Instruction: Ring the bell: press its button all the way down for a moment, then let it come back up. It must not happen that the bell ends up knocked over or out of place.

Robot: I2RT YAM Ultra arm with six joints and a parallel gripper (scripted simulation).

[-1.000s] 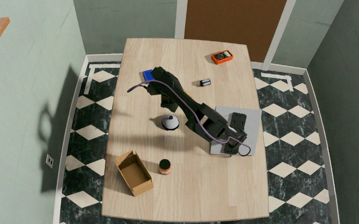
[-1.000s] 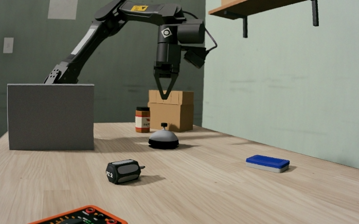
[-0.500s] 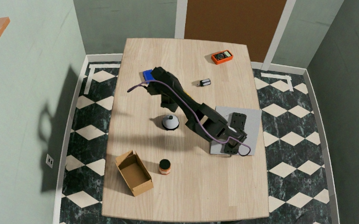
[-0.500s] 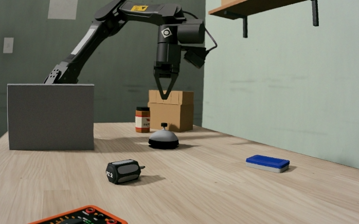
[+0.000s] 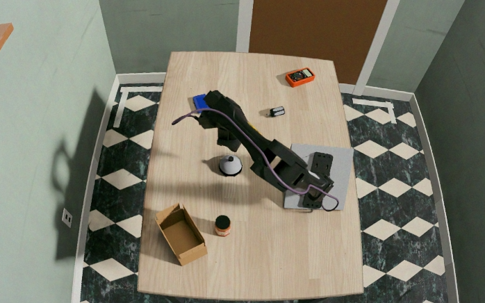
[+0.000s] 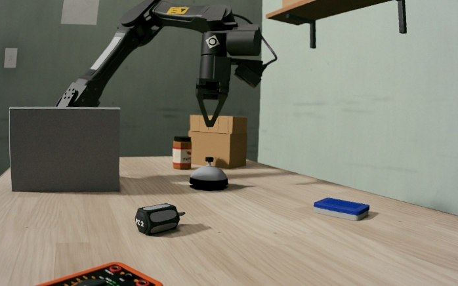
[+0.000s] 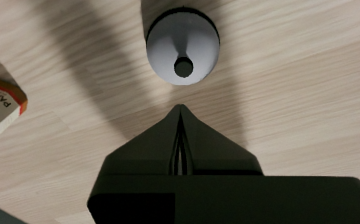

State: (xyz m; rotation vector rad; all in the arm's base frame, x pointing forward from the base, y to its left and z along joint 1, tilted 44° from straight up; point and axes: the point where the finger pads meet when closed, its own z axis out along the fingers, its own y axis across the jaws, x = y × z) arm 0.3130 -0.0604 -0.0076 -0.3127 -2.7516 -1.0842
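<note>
Now: the black button 8 cm below my hand. Also, from my hand: jar (1 cm behind, 25 cm to the left, 10 cm below); then black screwdriver bit holder (14 cm behind, 27 cm to the right, 12 cm below); then bell (10 cm below).
</note>
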